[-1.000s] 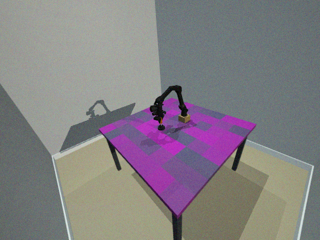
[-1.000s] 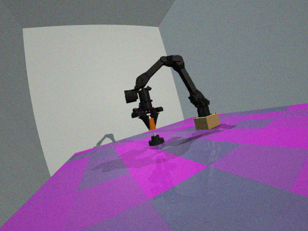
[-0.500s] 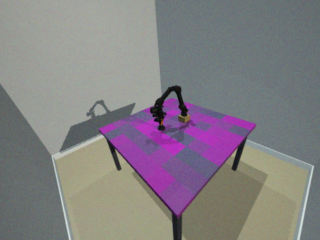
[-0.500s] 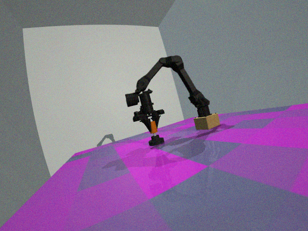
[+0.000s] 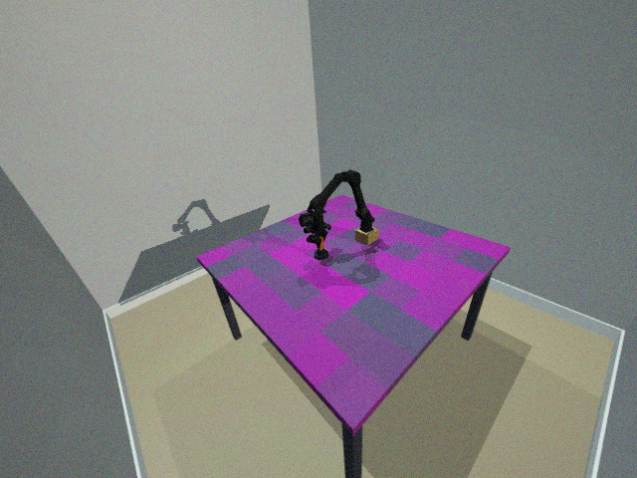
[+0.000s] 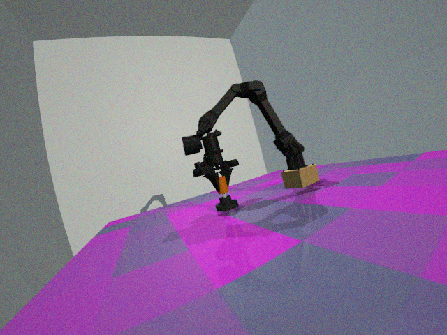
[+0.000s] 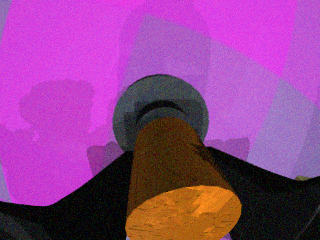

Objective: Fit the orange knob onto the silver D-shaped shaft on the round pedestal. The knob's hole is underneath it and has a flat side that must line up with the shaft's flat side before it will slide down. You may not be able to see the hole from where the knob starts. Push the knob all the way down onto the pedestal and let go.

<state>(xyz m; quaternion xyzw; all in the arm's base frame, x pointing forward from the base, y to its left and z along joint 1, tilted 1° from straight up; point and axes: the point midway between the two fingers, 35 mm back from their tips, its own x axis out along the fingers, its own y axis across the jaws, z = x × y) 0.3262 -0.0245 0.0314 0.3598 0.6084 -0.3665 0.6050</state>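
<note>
Right now the round pedestal is 4 cm below my gripper tip. The rest, counted from my gripper tip: orange knob 3 cm above.
</note>
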